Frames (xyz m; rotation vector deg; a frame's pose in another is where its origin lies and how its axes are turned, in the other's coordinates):
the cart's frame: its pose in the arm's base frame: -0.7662 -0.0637 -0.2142 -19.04 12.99 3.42
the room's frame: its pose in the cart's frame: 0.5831 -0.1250 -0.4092 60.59 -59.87 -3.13
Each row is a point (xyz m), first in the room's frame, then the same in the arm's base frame.
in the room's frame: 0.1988 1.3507 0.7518
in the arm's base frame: -1.0110 0.1699 0.6029
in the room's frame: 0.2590 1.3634 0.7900
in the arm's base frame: -0.9952 0.1411 0.6674
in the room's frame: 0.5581 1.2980 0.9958
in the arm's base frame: -0.8874 -0.1070 0.9182
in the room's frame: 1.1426 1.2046 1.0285
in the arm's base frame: -0.4576 -0.3324 1.2587
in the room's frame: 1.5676 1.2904 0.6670
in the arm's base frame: 0.0472 -0.1387 1.4210
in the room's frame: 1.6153 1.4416 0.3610
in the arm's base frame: 0.2254 0.1557 1.4020
